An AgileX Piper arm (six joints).
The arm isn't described. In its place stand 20 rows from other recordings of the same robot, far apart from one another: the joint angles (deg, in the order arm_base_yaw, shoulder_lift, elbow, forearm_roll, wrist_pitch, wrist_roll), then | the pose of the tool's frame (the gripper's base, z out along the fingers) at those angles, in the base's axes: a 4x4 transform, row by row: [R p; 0 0 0 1], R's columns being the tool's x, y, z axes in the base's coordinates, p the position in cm.
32.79, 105.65, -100.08, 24.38, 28.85, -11.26 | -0.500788, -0.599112, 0.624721, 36.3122; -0.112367, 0.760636, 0.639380, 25.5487; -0.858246, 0.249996, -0.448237, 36.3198; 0, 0, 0, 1
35.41, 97.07, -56.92, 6.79, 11.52, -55.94 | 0.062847, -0.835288, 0.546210, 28.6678; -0.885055, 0.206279, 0.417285, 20.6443; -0.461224, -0.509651, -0.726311, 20.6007; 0, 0, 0, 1
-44.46, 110.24, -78.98, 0.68, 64.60, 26.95 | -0.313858, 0.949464, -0.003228, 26.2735; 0.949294, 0.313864, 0.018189, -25.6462; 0.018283, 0.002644, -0.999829, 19.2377; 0, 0, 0, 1
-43.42, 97.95, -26.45, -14.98, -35.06, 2.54 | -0.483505, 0.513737, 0.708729, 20.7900; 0.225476, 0.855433, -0.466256, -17.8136; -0.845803, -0.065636, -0.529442, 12.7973; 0, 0, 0, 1
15.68, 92.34, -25.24, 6.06, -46.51, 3.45 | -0.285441, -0.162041, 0.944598, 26.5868; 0.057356, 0.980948, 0.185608, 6.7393; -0.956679, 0.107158, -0.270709, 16.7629; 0, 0, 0, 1
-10.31, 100.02, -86.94, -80.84, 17.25, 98.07 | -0.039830, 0.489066, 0.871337, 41.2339; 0.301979, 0.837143, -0.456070, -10.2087; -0.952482, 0.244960, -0.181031, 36.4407; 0, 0, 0, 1
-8.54, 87.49, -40.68, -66.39, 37.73, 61.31 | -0.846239, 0.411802, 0.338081, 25.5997; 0.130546, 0.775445, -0.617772, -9.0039; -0.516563, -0.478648, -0.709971, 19.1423; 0, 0, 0, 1
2.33, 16.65, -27.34, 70.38, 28.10, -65.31 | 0.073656, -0.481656, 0.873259, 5.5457; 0.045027, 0.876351, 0.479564, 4.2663; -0.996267, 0.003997, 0.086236, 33.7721; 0, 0, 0, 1
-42.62, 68.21, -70.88, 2.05, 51.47, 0.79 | -0.484976, 0.679939, 0.549982, 18.0004; 0.495275, 0.731862, -0.468061, -16.2178; -0.720764, 0.045394, -0.691692, 39.1854; 0, 0, 0, 1
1.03, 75.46, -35.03, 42.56, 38.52, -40.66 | -0.892331, -0.267064, 0.363900, 21.6620; -0.094552, 0.898895, 0.427840, 4.2233; -0.441368, 0.347368, -0.827363, 20.3300; 0, 0, 0, 1
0.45, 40.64, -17.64, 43.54, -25.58, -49.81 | -0.026866, 0.289293, 0.956863, 14.3200; -0.153002, 0.944740, -0.289924, -2.5942; -0.987861, -0.154191, 0.018881, 28.1357; 0, 0, 0, 1
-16.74, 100.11, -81.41, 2.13, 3.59, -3.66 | -0.292183, 0.278177, 0.915012, 40.5419; 0.059924, 0.960208, -0.272783, -12.1719; -0.954483, -0.024872, -0.297226, 32.9146; 0, 0, 0, 1
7.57, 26.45, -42.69, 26.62, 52.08, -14.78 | -0.478017, -0.414312, 0.774497, 6.0684; -0.025001, 0.887823, 0.459505, 4.0513; -0.877995, 0.200288, -0.434753, 35.5115; 0, 0, 0, 1
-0.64, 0.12, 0.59, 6.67, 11.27, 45.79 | -0.082504, 0.088272, 0.992674, 5.6420; 0.792337, 0.609973, 0.011612, 0.1436; -0.604479, 0.787491, -0.120266, 19.1928; 0, 0, 0, 1
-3.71, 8.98, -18.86, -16.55, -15.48, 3.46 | 0.483606, 0.106011, 0.868842, 4.2929; -0.247979, 0.968562, 0.019849, 0.4149; -0.839424, -0.225054, 0.494691, 33.5863; 0, 0, 0, 1
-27.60, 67.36, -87.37, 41.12, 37.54, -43.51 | -0.088080, 0.057929, 0.994428, 21.8890; -0.112455, 0.991347, -0.067711, -7.3286; -0.989745, -0.117792, -0.080803, 51.7073; 0, 0, 0, 1
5.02, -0.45, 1.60, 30.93, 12.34, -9.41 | -0.179768, -0.140692, 0.973596, 5.4741; 0.340687, 0.919564, 0.195790, 1.4843; -0.922830, 0.366889, -0.117377, 18.7471; 0, 0, 0, 1
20.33, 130.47, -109.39, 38.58, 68.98, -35.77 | -0.740496, -0.668548, -0.068623, 42.4815; -0.568119, 0.568150, 0.595354, 21.3888; -0.359034, 0.479844, -0.800528, 19.1580; 0, 0, 0, 1
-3.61, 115.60, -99.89, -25.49, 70.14, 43.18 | -0.736491, 0.659575, 0.150142, 42.0168; 0.558554, 0.718166, -0.415036, -6.3415; -0.381574, -0.221807, -0.897331, 25.4323; 0, 0, 0, 1
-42.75, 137.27, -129.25, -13.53, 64.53, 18.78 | -0.497228, 0.856579, 0.137975, 36.8852; 0.756162, 0.505814, -0.415177, -36.7138; -0.425421, -0.102107, -0.899217, 21.3154; 0, 0, 0, 1
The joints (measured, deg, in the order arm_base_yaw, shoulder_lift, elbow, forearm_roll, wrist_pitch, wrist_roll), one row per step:
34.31, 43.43, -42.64, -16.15, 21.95, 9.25
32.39, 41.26, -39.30, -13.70, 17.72, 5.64
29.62, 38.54, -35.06, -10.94, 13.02, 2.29
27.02, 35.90, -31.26, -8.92, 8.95, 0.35
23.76, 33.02, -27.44, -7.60, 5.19, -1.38
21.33, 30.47, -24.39, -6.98, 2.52, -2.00
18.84, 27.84, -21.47, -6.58, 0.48, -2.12
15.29, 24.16, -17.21, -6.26, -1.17, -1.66
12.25, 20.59, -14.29, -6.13, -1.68, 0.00
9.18, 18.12, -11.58, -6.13, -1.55, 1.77
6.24, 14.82, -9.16, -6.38, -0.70, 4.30
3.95, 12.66, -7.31, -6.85, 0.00, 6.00
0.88, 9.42, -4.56, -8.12, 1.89, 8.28
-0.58, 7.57, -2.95, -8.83, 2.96, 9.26
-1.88, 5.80, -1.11, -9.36, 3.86, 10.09
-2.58, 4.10, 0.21, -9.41, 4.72, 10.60
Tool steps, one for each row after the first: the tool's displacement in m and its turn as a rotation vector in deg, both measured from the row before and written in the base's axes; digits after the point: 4 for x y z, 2 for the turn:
-0.0041, -0.0054, -0.0079, 0.52, -2.77, 0.29
-0.0048, -0.0080, -0.0112, 1.02, -2.75, -0.92
-0.0049, -0.0079, -0.0100, 1.41, -2.41, -1.53
-0.0053, -0.0095, -0.0104, 0.82, -2.65, -2.51
-0.0053, -0.0072, -0.0086, 0.83, -1.98, -2.05
-0.0056, -0.0069, -0.0090, 0.86, -1.53, -2.25
-0.0077, -0.0089, -0.0161, 1.06, -0.78, -3.39
-0.0076, -0.0070, -0.0107, 2.01, -0.69, -2.99
-0.0045, -0.0057, -0.0126, 1.67, 0.70, -3.08
-0.0063, -0.0053, -0.0111, 2.26, 0.28, -3.03
-0.0037, -0.0035, -0.0093, 1.19, 0.49, -2.37
-0.0052, -0.0045, -0.0153, 0.95, 1.42, -3.36
-0.0027, -0.0020, -0.0091, 0.27, 0.81, -1.66
-0.0023, -0.0017, -0.0103, 0.32, 0.94, -1.49
-0.0021, -0.0009, -0.0073, 0.48, 0.44, -0.87

